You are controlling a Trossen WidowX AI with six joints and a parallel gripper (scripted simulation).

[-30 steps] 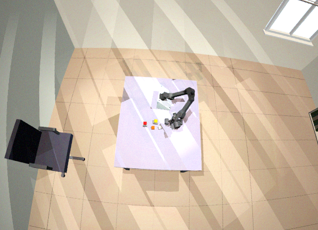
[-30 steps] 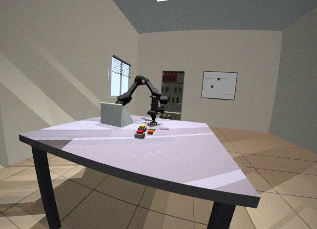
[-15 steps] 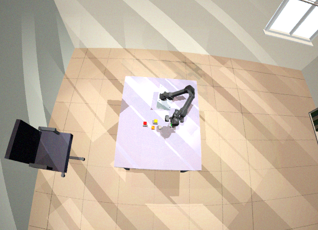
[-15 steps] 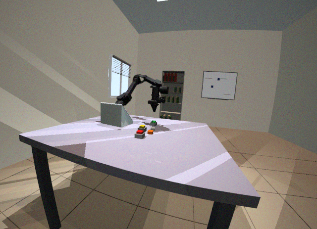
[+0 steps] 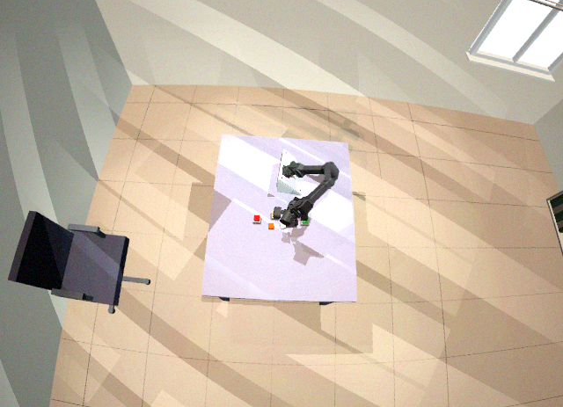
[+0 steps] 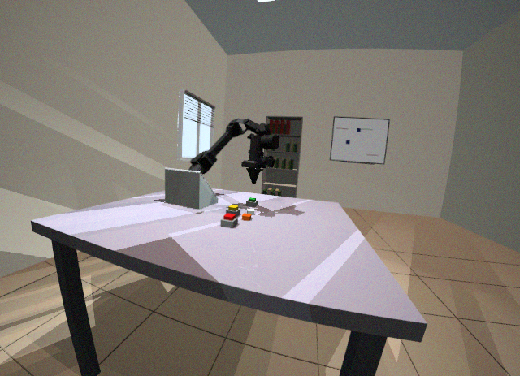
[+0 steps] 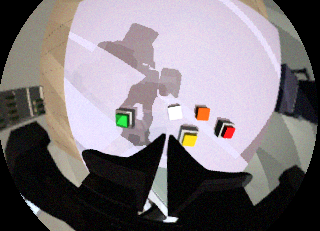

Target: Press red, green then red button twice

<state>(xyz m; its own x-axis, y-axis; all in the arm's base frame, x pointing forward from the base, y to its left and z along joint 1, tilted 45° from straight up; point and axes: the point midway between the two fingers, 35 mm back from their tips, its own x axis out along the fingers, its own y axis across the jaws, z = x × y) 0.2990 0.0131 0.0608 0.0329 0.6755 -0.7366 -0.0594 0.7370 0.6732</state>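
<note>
My gripper tip is 20 mm past the red button, 190 mm to the left of it and 100 mm above it. Also, from my gripper tip: green button 40 mm behind, 110 mm to the left, 100 mm below; then white block 20 mm to the right, 120 mm below; then yellow button 60 mm behind, 80 mm to the right, 100 mm below.
</note>
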